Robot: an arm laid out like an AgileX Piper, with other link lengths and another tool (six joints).
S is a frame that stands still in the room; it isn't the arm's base.
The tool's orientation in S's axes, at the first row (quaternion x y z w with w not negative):
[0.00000 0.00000 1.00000 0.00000]
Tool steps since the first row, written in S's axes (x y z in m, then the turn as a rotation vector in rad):
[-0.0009 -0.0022 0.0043 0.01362 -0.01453 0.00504]
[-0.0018 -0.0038 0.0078 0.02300 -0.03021 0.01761]
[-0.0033 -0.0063 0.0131 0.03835 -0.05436 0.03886]
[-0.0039 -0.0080 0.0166 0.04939 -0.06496 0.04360]
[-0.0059 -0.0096 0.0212 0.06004 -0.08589 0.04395]
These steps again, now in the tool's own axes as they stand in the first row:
[0.0009 0.0022 0.0043 -0.01362 0.01453 0.00504]
[0.0018 0.0038 0.0078 -0.02300 0.03021 0.01761]
[0.0033 0.0063 0.0131 -0.03835 0.05436 0.03886]
[0.0039 0.0080 0.0166 -0.04939 0.06496 0.04360]
[0.0059 0.0096 0.0212 -0.06004 0.08589 0.04395]

